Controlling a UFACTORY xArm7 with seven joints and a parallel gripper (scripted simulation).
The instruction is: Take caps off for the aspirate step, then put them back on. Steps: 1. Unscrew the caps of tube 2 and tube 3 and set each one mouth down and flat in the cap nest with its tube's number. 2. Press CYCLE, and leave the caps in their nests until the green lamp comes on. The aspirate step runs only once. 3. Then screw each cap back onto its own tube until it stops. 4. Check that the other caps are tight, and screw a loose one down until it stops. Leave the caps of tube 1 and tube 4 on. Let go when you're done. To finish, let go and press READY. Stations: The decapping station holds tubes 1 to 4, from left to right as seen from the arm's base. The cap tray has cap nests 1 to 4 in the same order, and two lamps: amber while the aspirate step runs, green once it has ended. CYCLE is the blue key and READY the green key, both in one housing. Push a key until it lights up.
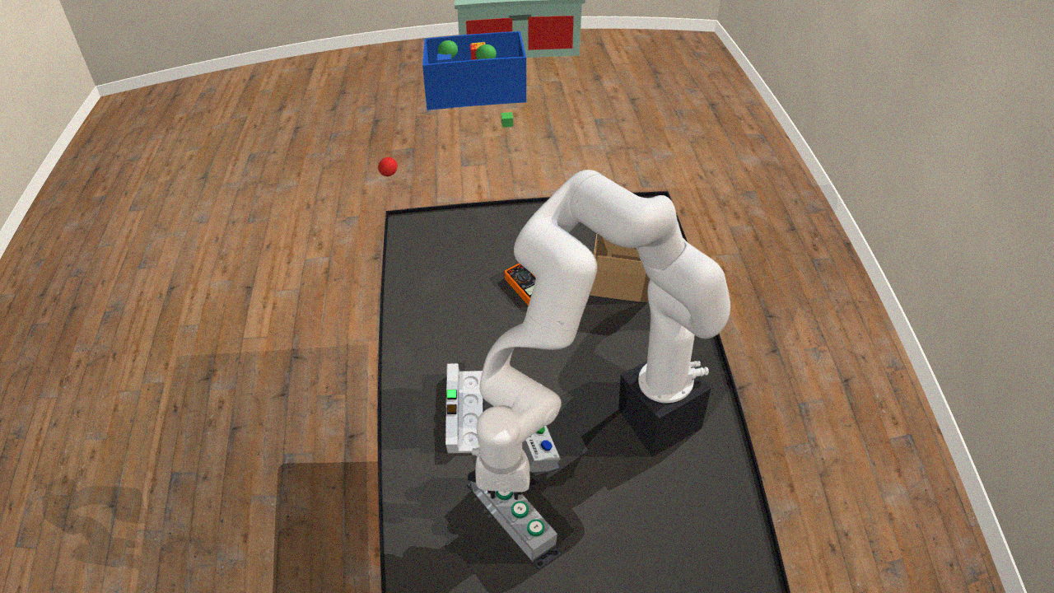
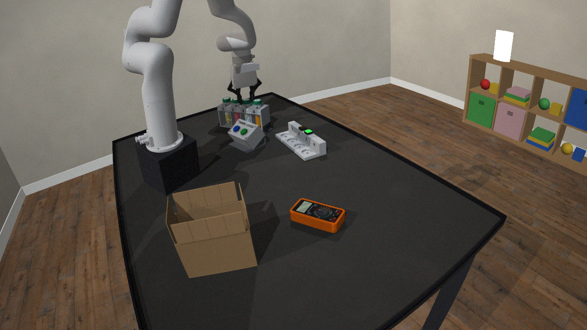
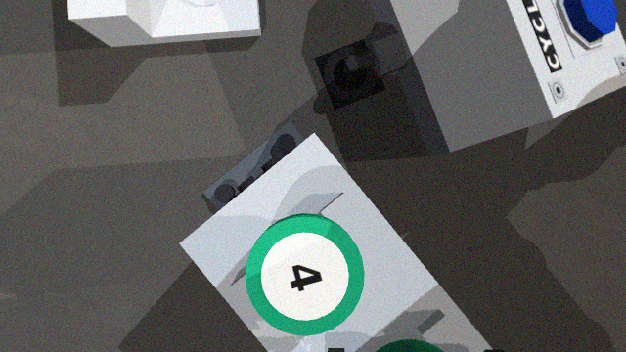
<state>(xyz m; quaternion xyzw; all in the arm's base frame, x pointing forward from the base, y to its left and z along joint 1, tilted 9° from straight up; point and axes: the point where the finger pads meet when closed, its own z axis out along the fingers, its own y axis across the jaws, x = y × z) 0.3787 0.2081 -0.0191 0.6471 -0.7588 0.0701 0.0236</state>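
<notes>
Now: hand 50 mm to the left of the cap, 30 mm short of it and 10 mm above it. Also, from my hand: blue key (120 mm to the right, 100 mm behind, 60 mm below); green key (170 mm to the right, 90 mm behind, 60 mm below); key housing (150 mm to the right, 80 mm behind, 70 mm below).
</notes>
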